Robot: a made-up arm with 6 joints. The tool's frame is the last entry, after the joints. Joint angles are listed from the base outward.
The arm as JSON. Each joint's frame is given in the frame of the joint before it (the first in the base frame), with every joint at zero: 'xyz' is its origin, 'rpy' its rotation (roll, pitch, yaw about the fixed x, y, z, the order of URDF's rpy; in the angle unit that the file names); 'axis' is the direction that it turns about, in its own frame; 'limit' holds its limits. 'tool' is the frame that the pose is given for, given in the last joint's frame.
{
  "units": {
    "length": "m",
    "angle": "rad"
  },
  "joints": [
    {
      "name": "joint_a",
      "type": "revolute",
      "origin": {
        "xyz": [
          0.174,
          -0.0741,
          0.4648
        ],
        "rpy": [
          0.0,
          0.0,
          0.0
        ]
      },
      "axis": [
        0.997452,
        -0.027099,
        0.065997
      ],
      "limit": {
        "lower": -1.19,
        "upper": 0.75
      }
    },
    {
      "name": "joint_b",
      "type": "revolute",
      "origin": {
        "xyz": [
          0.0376,
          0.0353,
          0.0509
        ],
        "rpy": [
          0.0,
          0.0,
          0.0
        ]
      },
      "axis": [
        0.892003,
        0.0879,
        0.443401
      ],
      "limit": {
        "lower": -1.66,
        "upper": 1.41
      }
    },
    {
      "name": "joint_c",
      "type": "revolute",
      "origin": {
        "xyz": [
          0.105,
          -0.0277,
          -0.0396
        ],
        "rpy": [
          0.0,
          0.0,
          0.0
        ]
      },
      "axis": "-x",
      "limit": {
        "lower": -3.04,
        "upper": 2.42
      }
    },
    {
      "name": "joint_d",
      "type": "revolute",
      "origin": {
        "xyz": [
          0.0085,
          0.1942,
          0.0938
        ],
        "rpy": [
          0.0,
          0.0,
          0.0
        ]
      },
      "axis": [
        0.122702,
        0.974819,
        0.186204
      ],
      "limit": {
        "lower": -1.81,
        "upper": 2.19
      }
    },
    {
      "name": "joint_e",
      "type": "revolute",
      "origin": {
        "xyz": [
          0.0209,
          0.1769,
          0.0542
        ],
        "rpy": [
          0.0,
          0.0,
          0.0
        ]
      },
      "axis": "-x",
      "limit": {
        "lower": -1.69,
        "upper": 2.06
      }
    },
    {
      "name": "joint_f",
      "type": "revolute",
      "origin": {
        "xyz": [
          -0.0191,
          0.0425,
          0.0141
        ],
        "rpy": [
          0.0,
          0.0,
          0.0
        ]
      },
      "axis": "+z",
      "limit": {
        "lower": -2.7,
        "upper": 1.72
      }
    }
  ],
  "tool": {
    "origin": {
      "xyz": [
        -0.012,
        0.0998,
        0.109
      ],
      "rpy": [
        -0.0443,
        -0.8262,
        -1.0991
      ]
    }
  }
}
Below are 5 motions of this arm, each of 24 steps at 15 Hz.
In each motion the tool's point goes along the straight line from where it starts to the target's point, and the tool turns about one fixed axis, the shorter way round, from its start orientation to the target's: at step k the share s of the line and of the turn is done. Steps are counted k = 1, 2, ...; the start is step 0. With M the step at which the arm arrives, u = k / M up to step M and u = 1 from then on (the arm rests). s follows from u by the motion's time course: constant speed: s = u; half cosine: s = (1 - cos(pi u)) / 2; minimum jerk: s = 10 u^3 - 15 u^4 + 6 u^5.
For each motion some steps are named. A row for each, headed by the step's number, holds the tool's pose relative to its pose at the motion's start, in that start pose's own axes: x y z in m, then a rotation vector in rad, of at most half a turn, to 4 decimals.
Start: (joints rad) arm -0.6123 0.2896 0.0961 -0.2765 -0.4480 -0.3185
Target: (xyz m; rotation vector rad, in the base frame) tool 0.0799 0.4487 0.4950 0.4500 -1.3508 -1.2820
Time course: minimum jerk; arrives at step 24
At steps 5, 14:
5: -0.0010 -0.0132 0.0000 0.0509 0.0055 -0.0324
14: -0.0106 -0.1340 -0.0003 0.5154 0.0553 -0.3277

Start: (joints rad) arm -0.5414 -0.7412 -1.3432 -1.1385 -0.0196 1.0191
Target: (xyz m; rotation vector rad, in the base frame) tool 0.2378 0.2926 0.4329 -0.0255 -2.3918 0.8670
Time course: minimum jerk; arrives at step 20
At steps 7, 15, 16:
7: -0.0419 -0.0400 0.0132 0.2613 -0.0800 0.0555
15: -0.1598 -0.1526 0.0502 0.9960 -0.3051 0.2116
16: -0.1680 -0.1603 0.0528 1.0467 -0.3206 0.2224

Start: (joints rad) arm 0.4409 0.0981 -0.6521 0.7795 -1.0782 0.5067
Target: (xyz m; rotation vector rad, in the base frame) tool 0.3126 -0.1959 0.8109 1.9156 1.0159 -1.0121
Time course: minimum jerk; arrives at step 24
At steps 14, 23, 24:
14: 0.0062 -0.0850 -0.0248 0.3785 0.0473 -0.0966
23: 0.0094 -0.1301 -0.0380 0.5790 0.0723 -0.1478
24: 0.0094 -0.1302 -0.0380 0.5793 0.0724 -0.1479

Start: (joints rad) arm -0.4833 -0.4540 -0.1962 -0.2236 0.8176 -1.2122
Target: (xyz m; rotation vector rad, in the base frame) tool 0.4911 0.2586 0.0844 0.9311 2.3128 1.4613
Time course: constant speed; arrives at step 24
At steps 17, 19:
17: -0.1254 -0.1585 -0.0269 0.1580 0.0929 -0.2016
19: -0.1402 -0.1771 -0.0301 0.1766 0.1039 -0.2253

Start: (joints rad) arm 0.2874 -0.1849 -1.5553 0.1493 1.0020 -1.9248
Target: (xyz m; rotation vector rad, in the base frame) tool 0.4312 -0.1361 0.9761 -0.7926 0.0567 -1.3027
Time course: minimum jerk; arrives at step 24
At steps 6, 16, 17, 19, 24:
6: -0.0117 -0.0163 -0.0034 0.0716 -0.0678 0.0889
16: -0.0895 -0.1248 -0.0256 0.5465 -0.5177 0.6787
17: -0.0960 -0.1339 -0.0275 0.5864 -0.5555 0.7282
19: -0.1060 -0.1477 -0.0304 0.6471 -0.6130 0.8035
24: -0.1133 -0.1579 -0.0325 0.6917 -0.6552 0.8590

